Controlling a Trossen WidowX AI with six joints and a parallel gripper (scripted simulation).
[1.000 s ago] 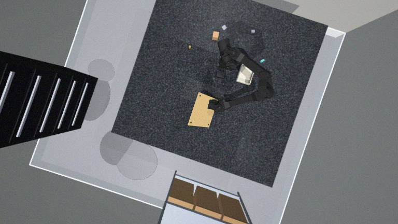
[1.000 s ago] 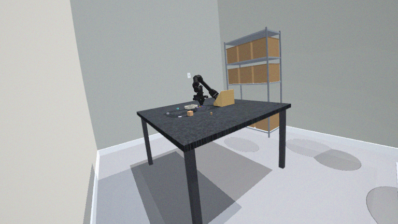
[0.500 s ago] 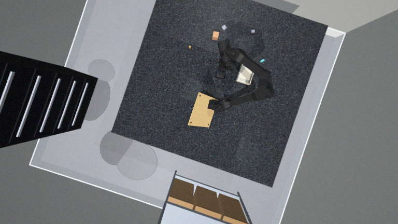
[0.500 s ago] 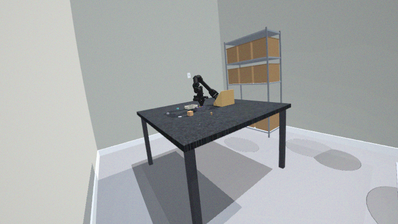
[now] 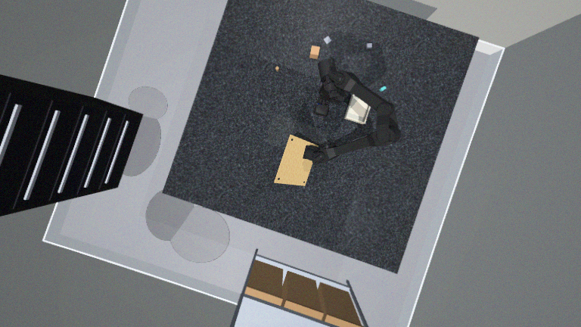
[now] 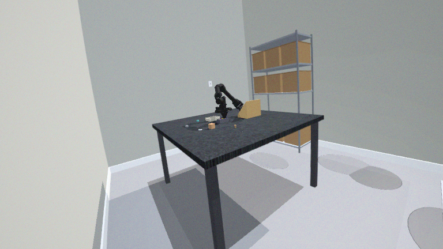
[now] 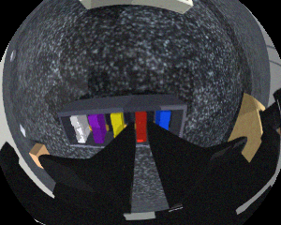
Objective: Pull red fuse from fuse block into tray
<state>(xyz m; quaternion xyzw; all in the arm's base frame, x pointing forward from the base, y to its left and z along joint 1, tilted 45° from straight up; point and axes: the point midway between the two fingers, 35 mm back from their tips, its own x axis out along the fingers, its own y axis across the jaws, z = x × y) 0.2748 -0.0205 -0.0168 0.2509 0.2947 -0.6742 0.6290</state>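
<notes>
Now: gripper tip 20 cm to the left of the cream tray and 3 cm above it. From my gripper tip the other things lie so: red fuse 1 cm below.
</notes>
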